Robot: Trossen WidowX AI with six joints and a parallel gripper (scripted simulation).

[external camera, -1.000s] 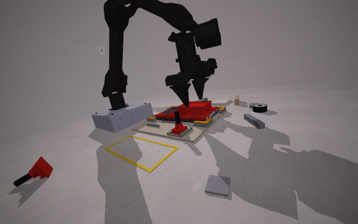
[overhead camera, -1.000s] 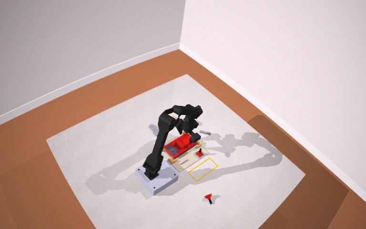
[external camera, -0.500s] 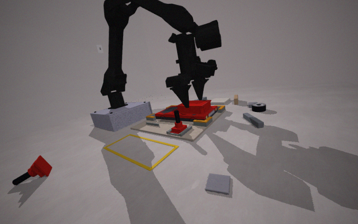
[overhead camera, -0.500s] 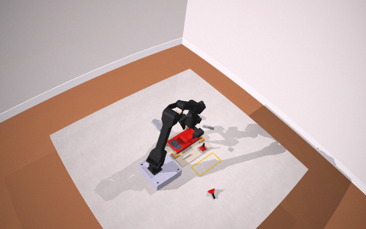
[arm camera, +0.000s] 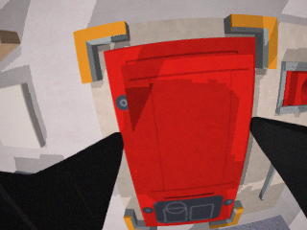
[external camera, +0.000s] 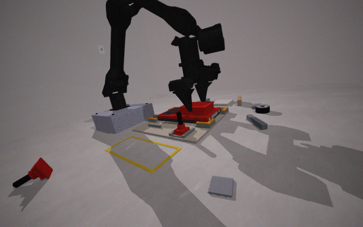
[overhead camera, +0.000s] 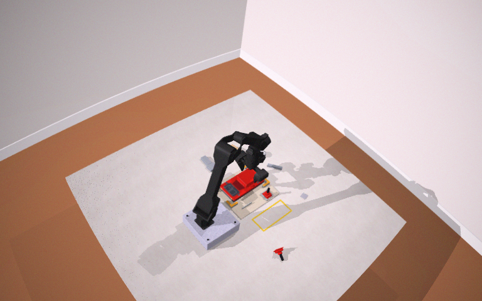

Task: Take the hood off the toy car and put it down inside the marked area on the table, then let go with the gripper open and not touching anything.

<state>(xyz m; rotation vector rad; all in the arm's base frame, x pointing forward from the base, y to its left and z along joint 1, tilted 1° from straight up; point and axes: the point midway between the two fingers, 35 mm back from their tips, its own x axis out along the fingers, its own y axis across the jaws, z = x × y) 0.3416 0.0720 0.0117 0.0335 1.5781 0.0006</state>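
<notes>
Right now my gripper tip is right at the red car hood. Round my gripper tip: wooden block: 90 mm ahead, 180 mm to the left, 30 mm below; then black wheel: 180 mm ahead, 80 mm to the left, 30 mm below.
</notes>
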